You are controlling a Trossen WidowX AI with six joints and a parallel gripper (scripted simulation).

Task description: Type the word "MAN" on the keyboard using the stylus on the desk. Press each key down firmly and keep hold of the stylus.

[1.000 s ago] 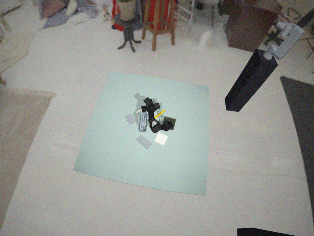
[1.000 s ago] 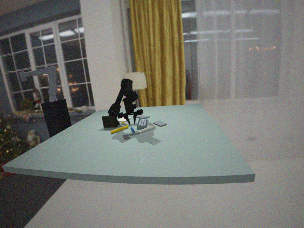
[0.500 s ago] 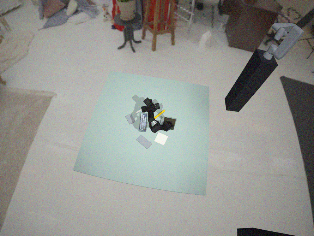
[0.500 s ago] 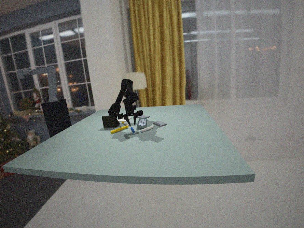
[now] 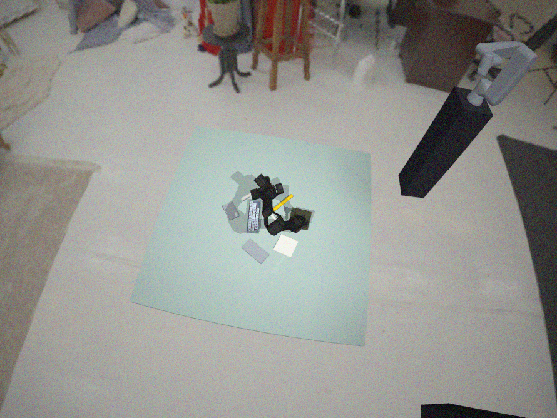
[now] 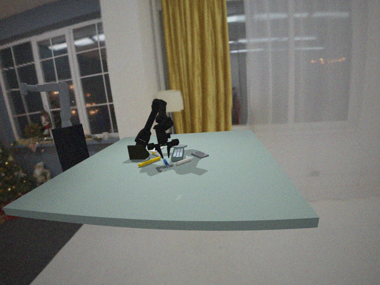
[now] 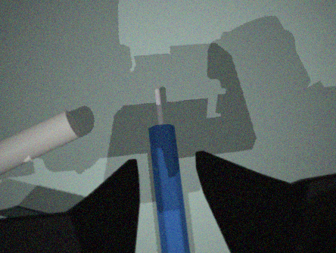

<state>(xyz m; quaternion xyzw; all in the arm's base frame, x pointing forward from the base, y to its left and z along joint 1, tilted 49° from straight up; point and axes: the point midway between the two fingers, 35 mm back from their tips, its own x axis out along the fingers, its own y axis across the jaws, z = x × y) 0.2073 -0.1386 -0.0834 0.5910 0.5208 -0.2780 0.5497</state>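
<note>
Now: the blue stylus 1 cm to the right of my gripper tip and 3 cm below it. Round my gripper tip: M key 7 cm ahead, 9 cm to the left, 3 cm below; then stylus tip 2 cm ahead, 4 cm to the right, 3 cm below; then white cylinder 10 cm ahead, 2 cm to the left, 3 cm below.
</note>
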